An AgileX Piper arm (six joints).
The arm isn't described. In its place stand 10 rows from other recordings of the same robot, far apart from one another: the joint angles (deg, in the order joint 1, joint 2, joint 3, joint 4, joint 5, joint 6), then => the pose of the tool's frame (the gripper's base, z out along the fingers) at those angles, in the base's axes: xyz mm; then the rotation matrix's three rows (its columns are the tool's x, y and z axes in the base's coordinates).
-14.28 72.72 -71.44 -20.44 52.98 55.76 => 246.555, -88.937, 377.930; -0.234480, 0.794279, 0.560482; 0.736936, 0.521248, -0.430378; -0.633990, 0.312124, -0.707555
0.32 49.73 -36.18 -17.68 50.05 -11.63 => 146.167, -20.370, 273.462; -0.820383, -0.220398, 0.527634; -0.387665, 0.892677, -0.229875; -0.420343, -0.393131, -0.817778
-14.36 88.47 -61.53 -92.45 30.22 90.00 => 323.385, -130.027, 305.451; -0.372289, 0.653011, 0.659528; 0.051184, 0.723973, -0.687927; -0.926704, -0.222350, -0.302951
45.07 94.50 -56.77 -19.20 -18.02 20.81 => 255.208, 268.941, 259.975; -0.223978, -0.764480, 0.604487; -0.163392, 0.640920, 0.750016; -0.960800, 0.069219, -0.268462
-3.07 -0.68 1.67 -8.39 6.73 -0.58 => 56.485, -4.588, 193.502; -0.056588, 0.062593, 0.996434; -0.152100, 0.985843, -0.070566; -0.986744, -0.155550, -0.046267
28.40 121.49 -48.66 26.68 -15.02 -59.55 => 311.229, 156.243, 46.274; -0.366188, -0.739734, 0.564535; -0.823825, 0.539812, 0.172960; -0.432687, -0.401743, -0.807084
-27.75 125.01 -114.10 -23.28 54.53 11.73 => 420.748, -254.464, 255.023; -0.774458, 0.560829, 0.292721; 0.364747, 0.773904, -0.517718; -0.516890, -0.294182, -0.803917
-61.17 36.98 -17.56 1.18 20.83 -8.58 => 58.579, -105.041, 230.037; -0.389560, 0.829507, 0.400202; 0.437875, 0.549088, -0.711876; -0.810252, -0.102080, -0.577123
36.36 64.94 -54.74 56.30 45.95 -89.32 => 150.380, 178.276, 352.448; 0.256915, -0.950644, 0.173985; -0.491273, 0.026567, 0.870600; -0.832253, -0.309145, -0.460201
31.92 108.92 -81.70 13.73 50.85 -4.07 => 327.088, 223.486, 217.944; -0.852177, -0.499173, 0.156913; -0.435976, 0.843180, 0.314598; -0.289345, 0.199683, -0.936166
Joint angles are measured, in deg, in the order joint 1, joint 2, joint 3, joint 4, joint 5, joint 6. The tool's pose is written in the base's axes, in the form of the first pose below.
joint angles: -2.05, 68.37, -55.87, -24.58, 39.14, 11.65
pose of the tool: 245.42, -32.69, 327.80; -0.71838, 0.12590, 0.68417; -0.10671, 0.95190, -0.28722; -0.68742, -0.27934, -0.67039
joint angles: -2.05, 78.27, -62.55, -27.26, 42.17, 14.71
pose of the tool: 285.84, -38.23, 316.39; -0.78138, 0.14995, 0.60578; -0.07472, 0.94124, -0.32937; -0.61957, -0.30262, -0.72426
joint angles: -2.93, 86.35, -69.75, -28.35, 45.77, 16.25
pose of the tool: 319.24, -47.34, 309.41; -0.82173, 0.18701, 0.53832; -0.02977, 0.92925, -0.36825; -0.56911, -0.31863, -0.75802
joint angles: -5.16, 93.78, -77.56, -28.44, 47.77, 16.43
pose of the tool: 351.52, -63.96, 304.98; -0.83505, 0.23245, 0.49865; 0.01687, 0.91675, -0.39910; -0.54991, -0.32486, -0.76946
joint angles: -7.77, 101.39, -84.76, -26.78, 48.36, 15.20
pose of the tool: 382.91, -83.17, 291.52; -0.84528, 0.26144, 0.46600; 0.05999, 0.91304, -0.40343; -0.53095, -0.31305, -0.78746
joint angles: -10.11, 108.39, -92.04, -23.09, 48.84, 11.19
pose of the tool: 410.95, -100.57, 277.41; -0.85583, 0.25643, 0.44921; 0.07673, 0.92179, -0.38001; -0.51153, -0.29076, -0.80858
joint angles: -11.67, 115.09, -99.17, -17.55, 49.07, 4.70
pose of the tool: 437.69, -111.57, 260.79; -0.86818, 0.20874, 0.45020; 0.05805, 0.94372, -0.32561; -0.49283, -0.25655, -0.83144
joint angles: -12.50, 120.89, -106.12, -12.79, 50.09, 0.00
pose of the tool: 460.34, -117.88, 247.62; -0.87244, 0.17438, 0.45656; 0.04793, 0.96021, -0.27515; -0.48637, -0.21817, -0.84608
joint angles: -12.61, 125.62, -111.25, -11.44, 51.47, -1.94
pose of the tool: 476.48, -121.06, 232.85; -0.88291, 0.15265, 0.44404; 0.03698, 0.96535, -0.25833; -0.46809, -0.21166, -0.85796
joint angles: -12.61, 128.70, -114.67, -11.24, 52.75, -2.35
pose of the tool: 485.87, -123.16, 222.78; -0.89070, 0.14786, 0.42987; 0.03725, 0.96618, -0.25516; -0.45306, -0.21126, -0.86609
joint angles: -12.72, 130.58, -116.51, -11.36, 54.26, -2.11
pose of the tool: 489.58, -125.43, 214.64; -0.90150, 0.15248, 0.40502; 0.04862, 0.96563, -0.25533; -0.43004, -0.21048, -0.87793
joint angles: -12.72, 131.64, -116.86, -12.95, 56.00, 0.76
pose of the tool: 488.88, -127.68, 206.34; -0.91242, 0.18956, 0.36270; 0.09075, 0.95791, -0.27233; -0.39906, -0.21557, -0.89122
